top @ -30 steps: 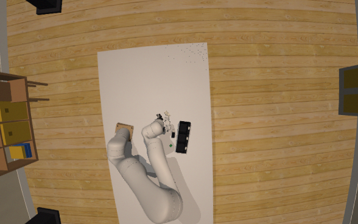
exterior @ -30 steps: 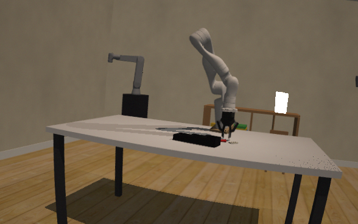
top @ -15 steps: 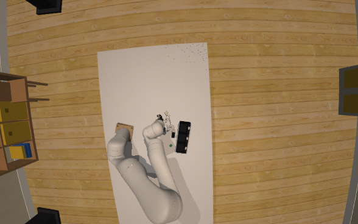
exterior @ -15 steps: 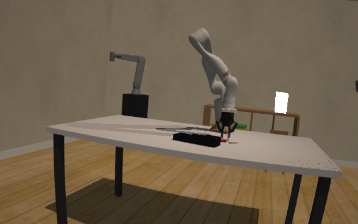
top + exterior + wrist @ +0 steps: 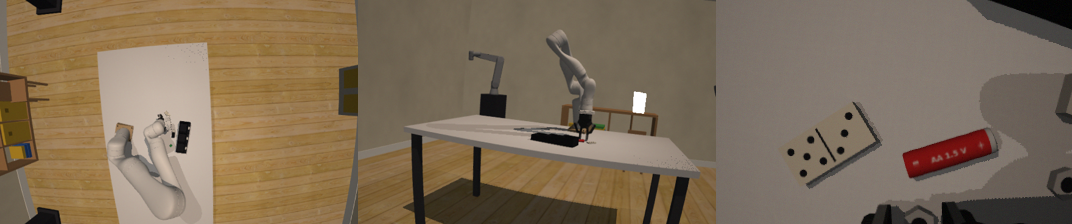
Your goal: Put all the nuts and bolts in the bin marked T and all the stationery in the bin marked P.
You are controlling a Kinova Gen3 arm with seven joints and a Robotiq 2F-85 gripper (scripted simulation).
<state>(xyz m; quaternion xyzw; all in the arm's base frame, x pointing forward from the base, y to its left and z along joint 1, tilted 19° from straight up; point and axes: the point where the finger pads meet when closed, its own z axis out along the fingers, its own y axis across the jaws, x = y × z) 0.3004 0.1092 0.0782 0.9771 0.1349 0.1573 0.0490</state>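
The red battery lies 4 cm ahead of my hand, 1 cm to the right of it and 2 cm below it. Also, from my hand: black double bin 16 cm ahead, 12 cm to the right; domino 3 cm ahead, 6 cm to the left, 2 cm below; black eraser 8 cm ahead, 9 cm to the right, 2 cm below.
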